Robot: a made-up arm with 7 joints. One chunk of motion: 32 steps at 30 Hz.
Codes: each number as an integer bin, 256 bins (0 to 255) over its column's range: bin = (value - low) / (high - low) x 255, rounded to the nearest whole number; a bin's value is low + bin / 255 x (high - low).
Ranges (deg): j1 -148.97..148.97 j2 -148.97..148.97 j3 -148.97..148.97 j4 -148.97..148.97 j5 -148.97..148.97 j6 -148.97..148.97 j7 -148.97..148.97
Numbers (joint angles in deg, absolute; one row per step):
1: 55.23 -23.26 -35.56 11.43 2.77 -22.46 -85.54
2: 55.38 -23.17 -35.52 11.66 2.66 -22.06 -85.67
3: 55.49 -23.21 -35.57 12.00 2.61 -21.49 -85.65
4: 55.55 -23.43 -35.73 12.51 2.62 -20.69 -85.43
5: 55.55 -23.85 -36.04 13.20 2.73 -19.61 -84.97
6: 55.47 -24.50 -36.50 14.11 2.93 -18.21 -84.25
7: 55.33 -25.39 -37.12 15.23 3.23 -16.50 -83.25
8: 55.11 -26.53 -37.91 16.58 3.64 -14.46 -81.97
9: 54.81 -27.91 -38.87 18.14 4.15 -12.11 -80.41
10: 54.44 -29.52 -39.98 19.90 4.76 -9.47 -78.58
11: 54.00 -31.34 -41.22 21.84 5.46 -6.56 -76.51
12: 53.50 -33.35 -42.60 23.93 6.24 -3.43 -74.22
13: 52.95 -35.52 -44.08 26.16 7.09 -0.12 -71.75
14: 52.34 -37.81 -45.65 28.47 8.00 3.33 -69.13
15: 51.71 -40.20 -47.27 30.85 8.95 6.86 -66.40
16: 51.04 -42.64 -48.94 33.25 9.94 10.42 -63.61
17: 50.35 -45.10 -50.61 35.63 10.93 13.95 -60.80
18: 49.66 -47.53 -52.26 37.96 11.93 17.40 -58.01
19: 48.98 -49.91 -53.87 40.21 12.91 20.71 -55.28
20: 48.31 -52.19 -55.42 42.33 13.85 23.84 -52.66
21: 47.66 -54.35 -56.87 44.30 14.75 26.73 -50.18
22: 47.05 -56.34 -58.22 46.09 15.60 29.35 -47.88
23: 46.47 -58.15 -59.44 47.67 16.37 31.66 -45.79
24: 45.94 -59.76 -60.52 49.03 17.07 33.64 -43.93
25: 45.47 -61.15 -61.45 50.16 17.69 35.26 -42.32
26: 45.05 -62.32 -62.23 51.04 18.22 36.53 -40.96
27: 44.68 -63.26 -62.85 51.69 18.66 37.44 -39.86
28: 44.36 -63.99 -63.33 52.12 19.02 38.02 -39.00
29: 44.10 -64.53 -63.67 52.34 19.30 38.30 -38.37
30: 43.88 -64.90 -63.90 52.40 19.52 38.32 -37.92
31: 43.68 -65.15 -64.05 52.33 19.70 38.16 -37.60
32: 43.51 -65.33 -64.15 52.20 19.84 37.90 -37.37
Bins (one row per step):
1: 175 108 97 137 130 108 54
2: 175 108 97 137 130 109 54
3: 175 108 97 138 130 109 54
4: 175 107 97 138 130 110 54
5: 175 107 97 139 130 111 55
6: 175 107 96 140 130 112 55
7: 175 106 96 141 130 113 56
8: 175 105 95 142 131 115 57
9: 174 104 94 143 131 117 59
10: 174 102 93 145 132 119 60
11: 174 101 92 146 132 122 62
12: 173 99 91 148 133 125 64
13: 173 97 90 150 134 127 66
14: 172 95 88 152 134 130 68
15: 172 93 87 154 135 133 71
16: 171 91 86 156 136 136 73
17: 171 89 84 158 137 139 75
18: 170 87 83 160 138 142 78
19: 169 85 81 162 139 145 80
20: 169 83 80 164 139 148 82
21: 168 81 79 165 140 150 85
22: 168 79 78 167 141 153 87
23: 167 78 77 168 142 155 88
24: 167 76 76 169 142 156 90
25: 166 75 75 170 143 158 91
26: 166 74 74 171 143 159 92
27: 166 73 74 172 143 160 93
28: 165 73 73 172 144 160 94
29: 165 72 73 172 144 160 95
30: 165 72 73 172 144 160 95
31: 165 72 73 172 144 160 95
32: 165 72 73 172 144 160 96

